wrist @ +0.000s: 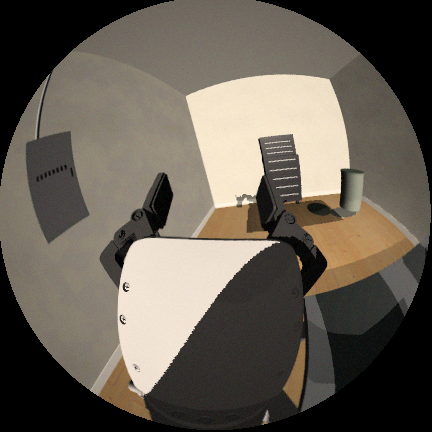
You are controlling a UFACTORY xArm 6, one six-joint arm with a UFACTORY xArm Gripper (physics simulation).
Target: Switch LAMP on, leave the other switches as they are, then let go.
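Frame: origin at the arm's base, x ahead, y left, z up, level; centimetres.
Where they show: gripper, fingertip midpoint: (213,182).
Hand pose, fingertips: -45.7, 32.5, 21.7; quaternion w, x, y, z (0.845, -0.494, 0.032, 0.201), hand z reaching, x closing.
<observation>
After its pixels a point has its place, as x, y, z.
My gripper (213,182) @[-45.7, 32.5, 21.7] is open, with its two dark fingers spread wide and nothing between them. The LAMP switch and the other switches cannot be made out in the wrist view, so their positions cannot be told. The white gripper body (185,285) @[-44.4, 23.8, 19.3], partly in shadow, fills the lower middle and hides what lies behind it.
A grey panel (57,202) with a row of dark slots is on the left wall, with a cable (40,112) above it. A dark drawer cabinet (282,165) and a grey-green bin (352,192) stand at the back right. A large dark surface (365,305) @[-8.8, 33.2, -13.8] fills the lower right.
</observation>
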